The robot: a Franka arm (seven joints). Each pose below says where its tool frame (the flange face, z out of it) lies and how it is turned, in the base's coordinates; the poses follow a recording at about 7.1 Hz.
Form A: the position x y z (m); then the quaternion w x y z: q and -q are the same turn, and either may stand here.
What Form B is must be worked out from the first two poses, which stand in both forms.
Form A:
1: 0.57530 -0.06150 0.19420 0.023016 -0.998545 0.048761 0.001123
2: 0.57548 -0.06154 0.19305 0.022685 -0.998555 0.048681 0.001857
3: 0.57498 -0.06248 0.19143 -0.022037 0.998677 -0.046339 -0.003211
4: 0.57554 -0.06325 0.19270 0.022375 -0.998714 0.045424 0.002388
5: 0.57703 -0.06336 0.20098 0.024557 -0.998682 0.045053 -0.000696
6: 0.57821 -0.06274 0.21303 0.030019 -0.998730 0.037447 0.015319
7: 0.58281 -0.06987 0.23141 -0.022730 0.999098 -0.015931 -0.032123
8: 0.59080 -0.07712 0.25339 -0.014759 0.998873 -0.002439 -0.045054
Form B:
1: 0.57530 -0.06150 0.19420 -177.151 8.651 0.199
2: 0.57548 -0.06154 0.19305 -177.190 8.638 0.330
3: 0.57498 -0.06248 0.19143 -177.283 8.226 0.570
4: 0.57554 -0.06325 0.19270 -177.252 8.062 0.424
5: 0.57703 -0.06336 0.20098 -177.006 7.985 -0.123
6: 0.57821 -0.06274 0.21303 -176.415 6.615 2.706
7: 0.58281 -0.06987 0.23141 -177.281 2.827 5.700
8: 0.59080 -0.07712 0.25339 -178.127 0.435 8.034
